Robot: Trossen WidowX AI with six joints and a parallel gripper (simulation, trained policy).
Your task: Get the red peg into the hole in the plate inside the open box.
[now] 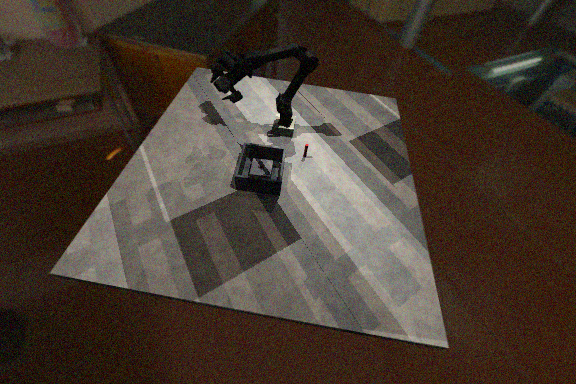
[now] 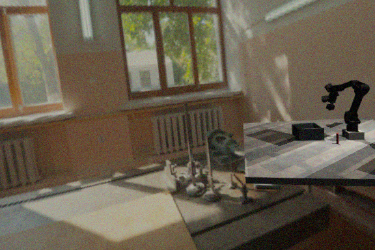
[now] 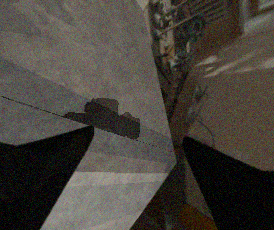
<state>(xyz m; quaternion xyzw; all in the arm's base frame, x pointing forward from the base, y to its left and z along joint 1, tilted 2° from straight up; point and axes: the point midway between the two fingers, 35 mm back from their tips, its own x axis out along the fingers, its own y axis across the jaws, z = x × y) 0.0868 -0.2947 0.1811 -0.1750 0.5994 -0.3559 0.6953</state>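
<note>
The red peg is 480 mm to the left of my gripper tip, 160 mm below it and 50 mm ahead of it. Round my gripper tip: dark box (320 mm to the left, 240 mm ahead, 180 mm below); pale plate (320 mm to the left, 240 mm ahead, 160 mm below).
</note>
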